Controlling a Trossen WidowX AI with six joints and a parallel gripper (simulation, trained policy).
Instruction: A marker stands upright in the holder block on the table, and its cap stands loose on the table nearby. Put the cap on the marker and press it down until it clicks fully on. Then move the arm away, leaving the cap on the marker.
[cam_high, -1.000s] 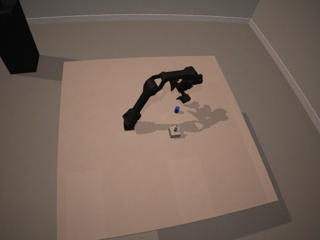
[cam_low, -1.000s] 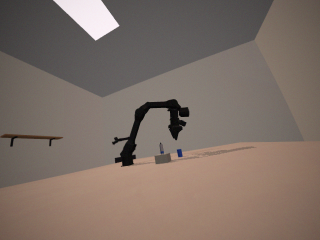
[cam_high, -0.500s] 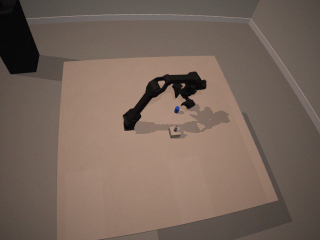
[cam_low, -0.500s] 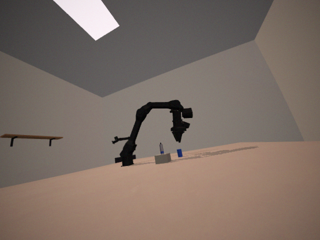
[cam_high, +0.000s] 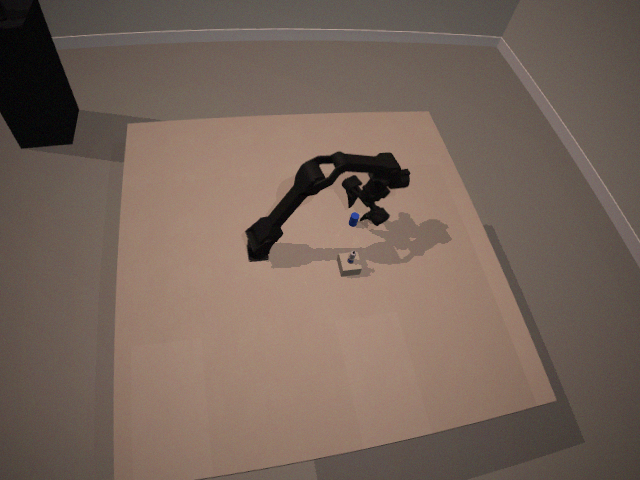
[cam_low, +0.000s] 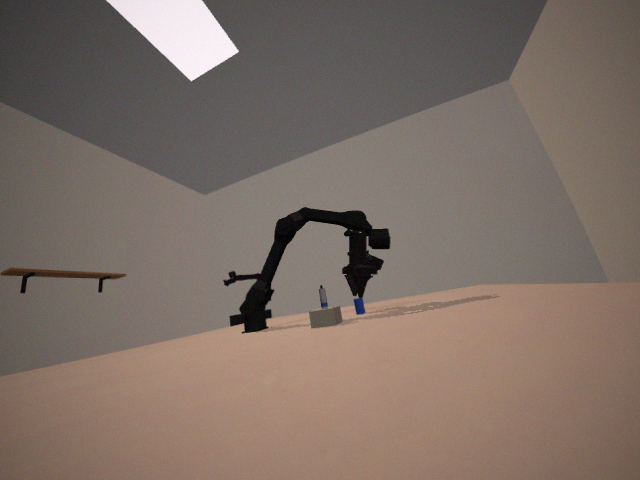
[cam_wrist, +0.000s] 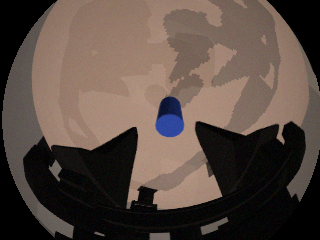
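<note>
My gripper tip is 3 cm above the blue cap. Also, from my gripper tip: grey holder block 17 cm to the right, 6 cm behind, 3 cm below.
</note>
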